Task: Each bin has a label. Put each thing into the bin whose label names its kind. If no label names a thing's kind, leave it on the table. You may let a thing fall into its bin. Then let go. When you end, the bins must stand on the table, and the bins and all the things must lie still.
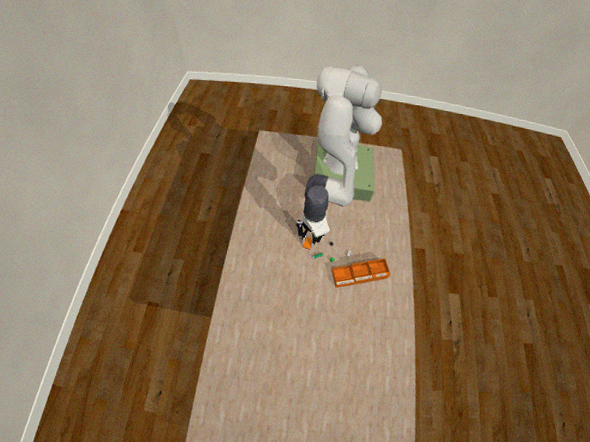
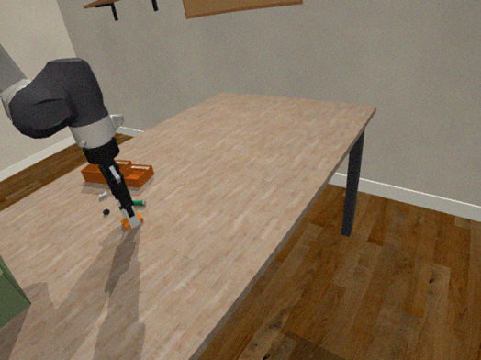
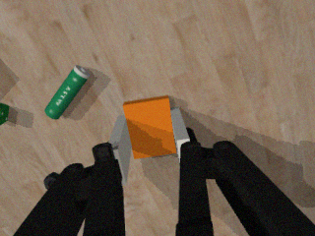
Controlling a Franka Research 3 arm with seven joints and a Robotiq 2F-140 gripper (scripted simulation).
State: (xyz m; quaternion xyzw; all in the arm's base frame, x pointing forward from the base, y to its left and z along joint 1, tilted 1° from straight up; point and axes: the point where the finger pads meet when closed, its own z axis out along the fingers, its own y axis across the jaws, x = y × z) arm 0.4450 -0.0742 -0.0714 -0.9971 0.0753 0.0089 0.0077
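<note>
Right now my hand is 60 mm to the right of the green battery, 50 mm short of it and 30 mm above it. The rest, counted from my hand: orange block: 30 mm below; small green cube: 130 mm to the left, 50 mm ahead, 30 mm below; small black piece: 110 mm to the left, 30 mm below, 30 mm behind.
</note>
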